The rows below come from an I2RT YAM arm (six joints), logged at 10 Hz.
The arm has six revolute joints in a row. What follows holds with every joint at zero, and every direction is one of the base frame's. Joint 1 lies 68 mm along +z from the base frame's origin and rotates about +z. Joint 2 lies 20 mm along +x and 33.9 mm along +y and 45.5 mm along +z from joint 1 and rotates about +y. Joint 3 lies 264 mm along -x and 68.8 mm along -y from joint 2 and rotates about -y. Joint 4 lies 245 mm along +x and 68.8 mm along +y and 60 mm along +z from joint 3 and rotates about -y. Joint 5 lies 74 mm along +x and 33.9 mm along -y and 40.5 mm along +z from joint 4 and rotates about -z. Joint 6 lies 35.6 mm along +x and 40.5 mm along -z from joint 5 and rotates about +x. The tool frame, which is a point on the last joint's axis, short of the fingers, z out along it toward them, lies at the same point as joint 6; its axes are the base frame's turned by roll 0, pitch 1.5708 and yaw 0 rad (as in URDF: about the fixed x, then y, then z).
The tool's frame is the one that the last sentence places.
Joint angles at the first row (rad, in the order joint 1, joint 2, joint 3, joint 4, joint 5, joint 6):
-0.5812 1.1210 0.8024 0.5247 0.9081 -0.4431
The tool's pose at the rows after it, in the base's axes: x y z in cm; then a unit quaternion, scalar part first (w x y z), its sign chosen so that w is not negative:
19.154, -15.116, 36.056, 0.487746, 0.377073, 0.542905, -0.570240
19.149, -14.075, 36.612, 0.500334, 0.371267, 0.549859, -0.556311
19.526, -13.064, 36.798, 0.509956, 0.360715, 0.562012, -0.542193
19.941, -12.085, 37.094, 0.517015, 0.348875, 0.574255, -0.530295
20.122, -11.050, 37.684, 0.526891, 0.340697, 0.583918, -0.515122
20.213, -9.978, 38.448, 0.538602, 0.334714, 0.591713, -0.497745
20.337, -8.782, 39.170, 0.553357, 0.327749, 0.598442, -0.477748
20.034, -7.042, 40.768, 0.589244, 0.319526, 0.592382, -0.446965
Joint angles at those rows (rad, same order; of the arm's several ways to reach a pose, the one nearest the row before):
-0.5529 1.0832 0.8200 0.4694 0.9070 -0.4194
-0.5156 1.0546 0.8318 0.4183 0.9074 -0.3992
-0.4698 1.0420 0.8402 0.3786 0.9092 -0.3855
-0.4236 1.0348 0.8551 0.3393 0.9142 -0.3790
-0.3786 1.0214 0.8791 0.2844 0.9188 -0.3592
-0.3321 1.0084 0.9100 0.2245 0.9249 -0.3321
-0.2783 0.9981 0.9386 0.1753 0.9318 -0.3042
-0.2027 0.9741 0.9771 0.1558 0.9348 -0.2825

